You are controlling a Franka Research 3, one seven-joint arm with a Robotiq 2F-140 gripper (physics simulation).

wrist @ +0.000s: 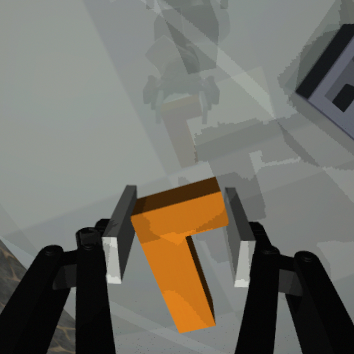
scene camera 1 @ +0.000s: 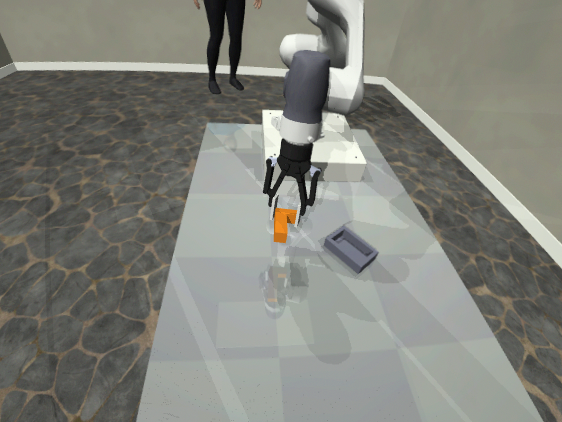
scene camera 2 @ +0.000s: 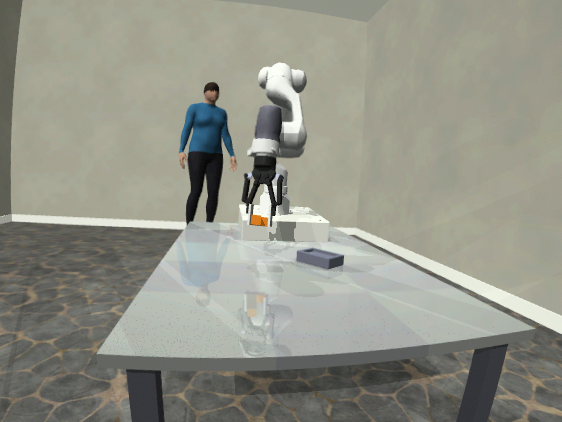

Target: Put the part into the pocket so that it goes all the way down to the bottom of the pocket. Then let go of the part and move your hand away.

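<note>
The orange L-shaped part (scene camera 1: 281, 227) (scene camera 2: 258, 220) (wrist: 175, 270) is held up above the table, its short arm between the finger pads and its long arm reaching out from them. My gripper (scene camera 1: 286, 211) (scene camera 2: 260, 216) (wrist: 179, 204) is shut on the part. In the wrist view the part is turned a little relative to the pads. The dark grey-blue block with the pocket (scene camera 1: 342, 257) (scene camera 2: 319, 260) (wrist: 319, 102) lies on the table, apart from the gripper, to its right in all three views. In the wrist view part of the block shows.
The glossy table (scene camera 1: 240, 390) (scene camera 2: 320, 356) mirrors the gripper and the part. The white robot base (scene camera 1: 340, 172) (scene camera 2: 312, 231) stands at the table's far end. A person (scene camera 1: 225, 40) (scene camera 2: 206, 130) stands on the floor behind the table, to the left of the arm.
</note>
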